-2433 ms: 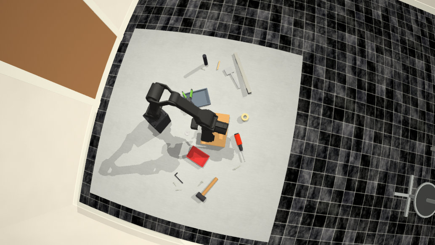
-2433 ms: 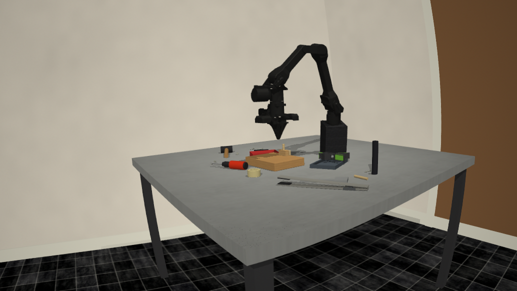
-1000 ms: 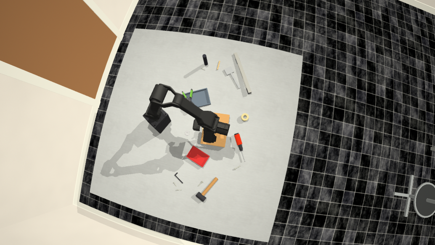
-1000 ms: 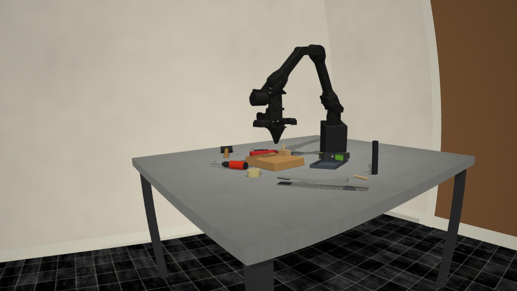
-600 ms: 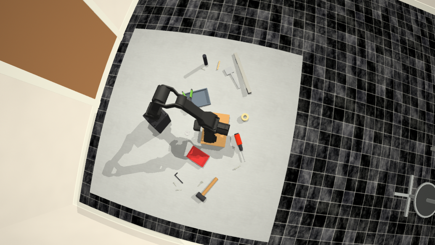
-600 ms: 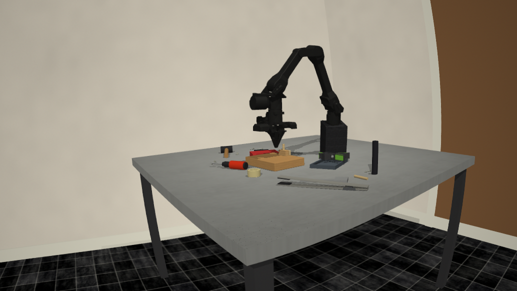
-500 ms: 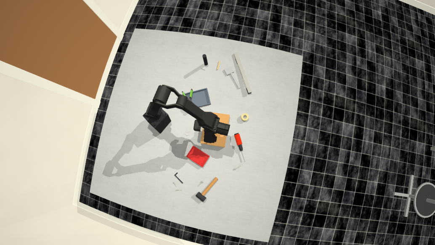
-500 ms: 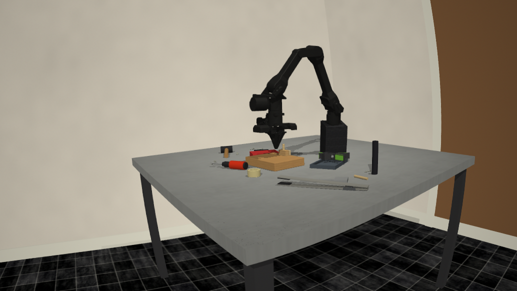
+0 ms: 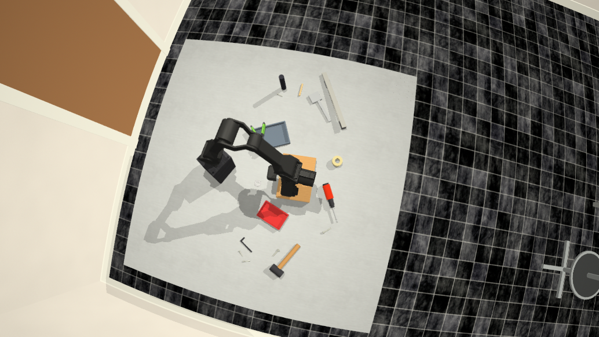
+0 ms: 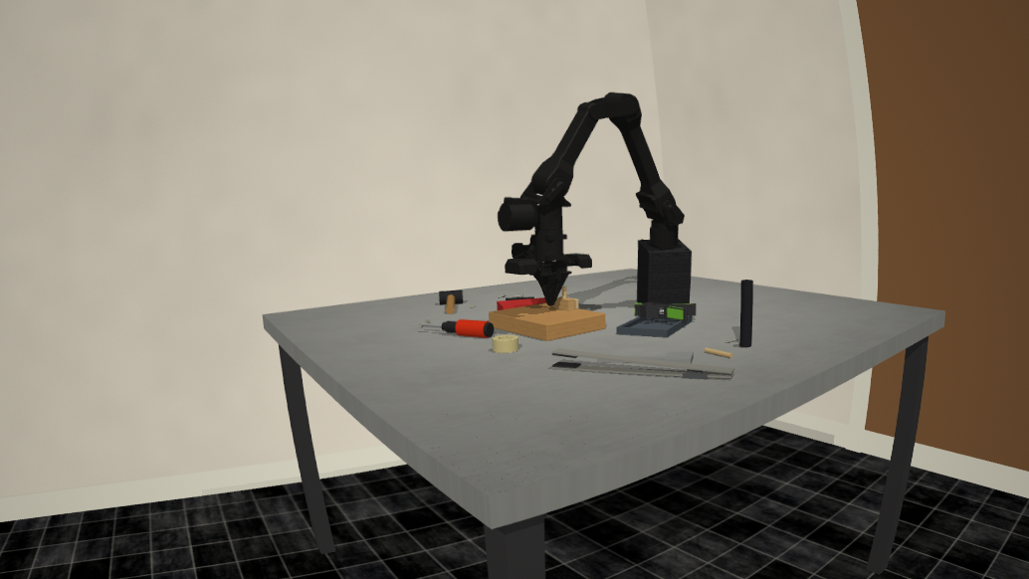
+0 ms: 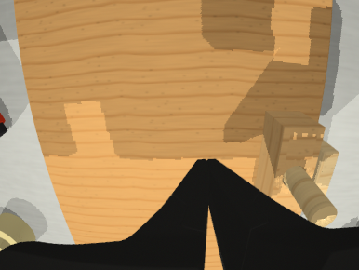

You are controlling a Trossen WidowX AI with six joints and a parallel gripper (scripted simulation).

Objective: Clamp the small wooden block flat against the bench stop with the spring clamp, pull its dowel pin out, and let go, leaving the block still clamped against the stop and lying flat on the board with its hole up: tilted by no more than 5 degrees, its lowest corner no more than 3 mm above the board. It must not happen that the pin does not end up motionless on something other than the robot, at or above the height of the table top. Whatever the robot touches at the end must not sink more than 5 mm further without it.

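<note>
The dowel pin is 4 cm behind my hand, 2 cm below it and 1 cm to the right of it. Also, from my hand: small wooden block 4 cm below, 4 cm behind, 1 cm to the right; then wooden board 6 cm below, 2 cm ahead, 1 cm to the left; then wooden stop 5 cm behind, 4 cm below, 1 cm to the right.
</note>
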